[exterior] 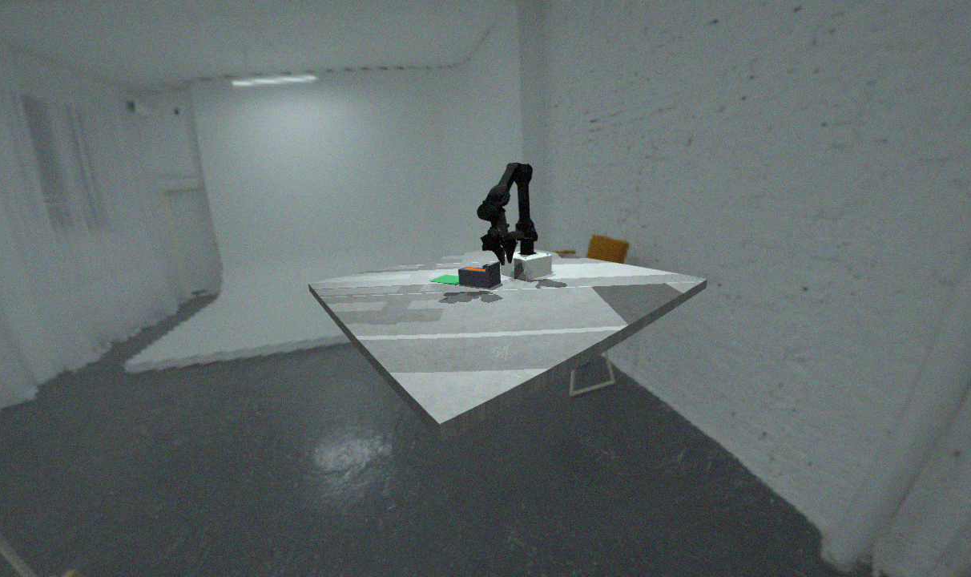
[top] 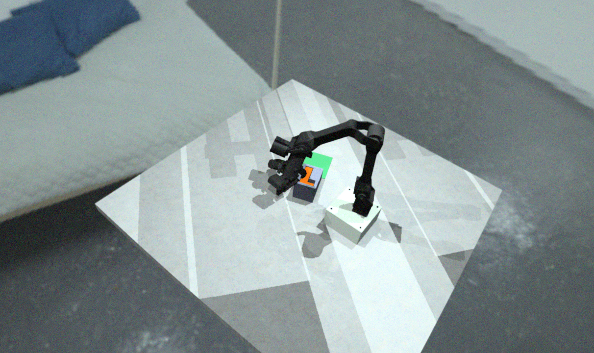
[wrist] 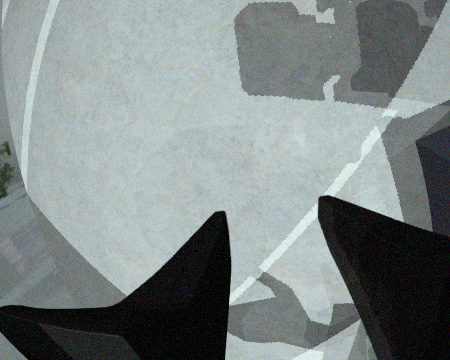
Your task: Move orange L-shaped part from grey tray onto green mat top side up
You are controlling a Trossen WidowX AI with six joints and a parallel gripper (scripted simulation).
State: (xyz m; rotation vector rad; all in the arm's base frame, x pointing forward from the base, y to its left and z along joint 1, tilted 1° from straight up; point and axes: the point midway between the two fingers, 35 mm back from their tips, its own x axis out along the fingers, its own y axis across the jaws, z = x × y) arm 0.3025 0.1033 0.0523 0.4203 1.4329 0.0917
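Right now the orange L-shaped part is 50 mm behind my gripper tip, 170 mm to the right of it and 60 mm below it. From my gripper tip the other things lie so: green mat (30 mm behind, 330 mm to the right, 120 mm below).
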